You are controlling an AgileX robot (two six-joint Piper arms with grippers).
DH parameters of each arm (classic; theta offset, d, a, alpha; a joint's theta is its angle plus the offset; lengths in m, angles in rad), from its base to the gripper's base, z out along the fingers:
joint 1: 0 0.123 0 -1.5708
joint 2: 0.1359 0 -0.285 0
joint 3: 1.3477 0 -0.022 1.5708
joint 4: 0 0.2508 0 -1.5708
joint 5: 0 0 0.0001 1.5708
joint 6: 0 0.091 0 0
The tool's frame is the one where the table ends.
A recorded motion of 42 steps. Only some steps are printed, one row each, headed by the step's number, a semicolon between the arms.
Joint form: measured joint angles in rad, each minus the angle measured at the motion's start. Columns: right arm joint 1, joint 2, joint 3, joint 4, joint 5, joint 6; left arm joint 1, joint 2, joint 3, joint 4, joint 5, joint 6.
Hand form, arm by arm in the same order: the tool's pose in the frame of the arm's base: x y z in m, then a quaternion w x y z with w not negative. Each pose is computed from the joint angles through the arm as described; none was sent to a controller.
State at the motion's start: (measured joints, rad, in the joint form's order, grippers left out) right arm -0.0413 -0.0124 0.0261 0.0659 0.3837 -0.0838; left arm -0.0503 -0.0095 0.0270 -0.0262 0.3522 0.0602
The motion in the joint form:
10: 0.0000 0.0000 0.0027 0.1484 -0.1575 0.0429; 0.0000 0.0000 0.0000 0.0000 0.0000 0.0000
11: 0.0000 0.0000 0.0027 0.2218 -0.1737 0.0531; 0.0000 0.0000 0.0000 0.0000 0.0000 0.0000
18: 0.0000 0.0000 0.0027 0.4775 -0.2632 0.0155; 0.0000 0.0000 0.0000 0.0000 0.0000 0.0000
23: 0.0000 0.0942 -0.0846 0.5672 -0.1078 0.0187; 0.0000 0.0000 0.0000 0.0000 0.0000 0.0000
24: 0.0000 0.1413 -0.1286 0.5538 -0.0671 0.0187; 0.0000 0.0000 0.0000 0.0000 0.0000 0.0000
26: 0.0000 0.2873 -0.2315 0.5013 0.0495 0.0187; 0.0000 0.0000 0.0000 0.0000 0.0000 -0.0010
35: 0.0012 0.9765 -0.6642 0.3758 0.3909 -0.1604; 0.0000 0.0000 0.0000 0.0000 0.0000 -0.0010
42: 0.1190 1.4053 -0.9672 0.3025 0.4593 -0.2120; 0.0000 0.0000 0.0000 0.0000 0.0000 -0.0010
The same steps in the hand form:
10: 0.0558 0.0021 0.1841 0.64934 0.06375 0.75549 0.05934; 0.0532 -0.0035 0.1729 0.60051 0.03705 0.79872 -0.00803
11: 0.0560 0.0031 0.1858 0.65314 0.09014 0.74631 0.09110; 0.0532 -0.0035 0.1729 0.60051 0.03705 0.79872 -0.00803
18: 0.0567 0.0034 0.1948 0.67437 0.16134 0.70013 0.17034; 0.0532 -0.0035 0.1729 0.60051 0.03705 0.79872 -0.00803
23: 0.0598 0.0123 0.2081 0.60978 0.17092 0.74139 0.22205; 0.0532 -0.0035 0.1729 0.60051 0.03705 0.79872 -0.00803
24: 0.0623 0.0140 0.2169 0.59462 0.16235 0.75582 0.22092; 0.0532 -0.0035 0.1729 0.60051 0.03705 0.79872 -0.00803
26: 0.0730 0.0176 0.2324 0.53611 0.13904 0.80600 0.20887; 0.0532 -0.0035 0.1729 0.60051 0.03665 0.79874 -0.00833
35: 0.1701 0.0204 0.2677 0.29268 0.01224 0.94422 0.15042; 0.0532 -0.0035 0.1729 0.60051 0.03665 0.79874 -0.00833
42: 0.2614 0.0449 0.2580 0.19352 -0.08604 0.96777 0.13625; 0.0532 -0.0035 0.1729 0.60051 0.03665 0.79874 -0.00833

